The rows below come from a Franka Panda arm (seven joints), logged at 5 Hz.
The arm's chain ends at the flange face. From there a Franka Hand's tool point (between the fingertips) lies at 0.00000 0.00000 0.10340 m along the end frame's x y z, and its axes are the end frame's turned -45 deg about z.
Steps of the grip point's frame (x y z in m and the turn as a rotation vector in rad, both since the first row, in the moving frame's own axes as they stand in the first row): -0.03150, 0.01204, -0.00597, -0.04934, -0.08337, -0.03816; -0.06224, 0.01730, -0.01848, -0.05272, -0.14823, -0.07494; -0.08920, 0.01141, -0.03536, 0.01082, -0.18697, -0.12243; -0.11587, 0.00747, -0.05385, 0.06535, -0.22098, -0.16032; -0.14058, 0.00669, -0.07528, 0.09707, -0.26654, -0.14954; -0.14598, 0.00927, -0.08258, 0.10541, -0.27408, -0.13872; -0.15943, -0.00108, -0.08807, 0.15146, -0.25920, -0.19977; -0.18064, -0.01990, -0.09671, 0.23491, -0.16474, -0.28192; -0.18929, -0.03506, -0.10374, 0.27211, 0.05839, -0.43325; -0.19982, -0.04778, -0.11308, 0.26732, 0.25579, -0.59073; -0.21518, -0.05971, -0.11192, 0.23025, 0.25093, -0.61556
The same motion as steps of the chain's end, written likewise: -0.01146, 0.02105, -0.00549, -0.09384, -0.02406, -0.03816; -0.02538, 0.04136, -0.01720, -0.14209, -0.06754, -0.07494; -0.04145, 0.05749, -0.03355, -0.12456, -0.13986, -0.12243; -0.05690, 0.07432, -0.05112, -0.11005, -0.20247, -0.16032; -0.06946, 0.08999, -0.07116, -0.11983, -0.25711, -0.14954; -0.07026, 0.09575, -0.07816, -0.11927, -0.26834, -0.13872; -0.08490, 0.10130, -0.08346, -0.07618, -0.29038, -0.19977; -0.11265, 0.11459, -0.09251, 0.04962, -0.28260, -0.28192; -0.13857, 0.12886, -0.09982, 0.23370, -0.15112, -0.43325; -0.16346, 0.14249, -0.10628, 0.36989, -0.00815, -0.59073; -0.18538, 0.14273, -0.10617, 0.34025, 0.01462, -0.61556
